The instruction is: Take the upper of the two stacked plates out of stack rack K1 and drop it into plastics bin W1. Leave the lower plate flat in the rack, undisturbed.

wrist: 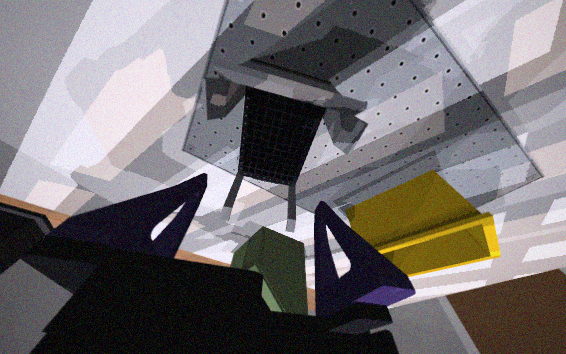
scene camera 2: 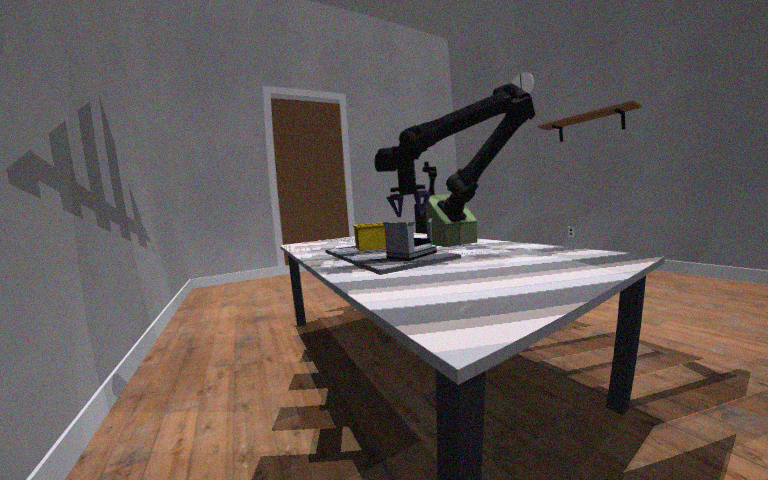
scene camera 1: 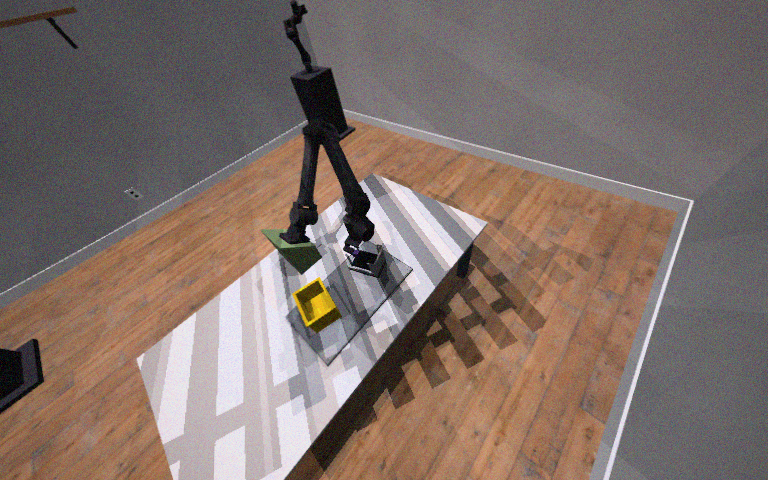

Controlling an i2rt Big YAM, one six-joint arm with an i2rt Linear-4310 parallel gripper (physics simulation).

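Frame: origin at the arm's base, x right, y ahead, z up, level; centimetres.
Seen in the pictures: gripper, between the fingertips: (wrist: pixel 265 193) (scene camera 2: pixel 409 216) (scene camera 1: pixel 362 249); arm's base, origin of its link: (scene camera 2: pixel 451 211) (scene camera 1: pixel 294 239).
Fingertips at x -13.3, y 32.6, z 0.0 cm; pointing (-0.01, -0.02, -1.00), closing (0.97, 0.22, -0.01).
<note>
Pixels of each thing's top centre, then the offset from my fingertips to it. Level surfaces: height alone.
- small grey holder, centre of its top: (wrist: pixel 268 184) (scene camera 2: pixel 409 220) (scene camera 1: pixel 362 250) dz -1.1, dx +0.1, dy +0.0 cm
- black gridded plate, centre of its top: (wrist: pixel 276 142) (scene camera 2: pixel 409 240) (scene camera 1: pixel 367 259) dz -7.9, dx +0.0, dy +0.7 cm
- open yellow box, centre of its top: (wrist: pixel 426 257) (scene camera 2: pixel 374 224) (scene camera 1: pixel 313 300) dz -3.1, dx +28.6, dy -2.3 cm
- grey perforated board, centre of its top: (wrist: pixel 365 163) (scene camera 2: pixel 382 251) (scene camera 1: pixel 350 291) dz -13.0, dx +15.3, dy +2.4 cm
- striped table, height of its surface: dz -14.4 cm
Rack K1 is a small grey holder (scene camera 1: pixel 363 270) (scene camera 2: pixel 399 240) (wrist: pixel 300 94) with a tall wall on one side and two thin posts opposite. A black gridded plate (scene camera 1: pixel 366 259) (wrist: pixel 280 135) lies flat in it. The wrist view shows its top face; I cannot tell the two stacked plates apart. My gripper (scene camera 1: pixel 352 249) (scene camera 2: pixel 410 215) (wrist: pixel 265 193), with dark purple fingers, is open and empty. It points down and hangs above the rack, its tips apart from the plate. Bin W1 is an open yellow box (scene camera 1: pixel 325 322) (scene camera 2: pixel 369 236) (wrist: pixel 415 205), upright beside the rack.
The rack and bin stand on a grey perforated board (scene camera 1: pixel 362 316) (scene camera 2: pixel 380 268) (wrist: pixel 410 65) on the striped table (scene camera 1: pixel 232 390) (scene camera 2: pixel 509 305). My arm's green base (scene camera 1: pixel 300 259) (scene camera 2: pixel 459 233) (wrist: pixel 282 260) stands behind them. A black pedestal (scene camera 1: pixel 318 96) stands on the floor behind the table.
</note>
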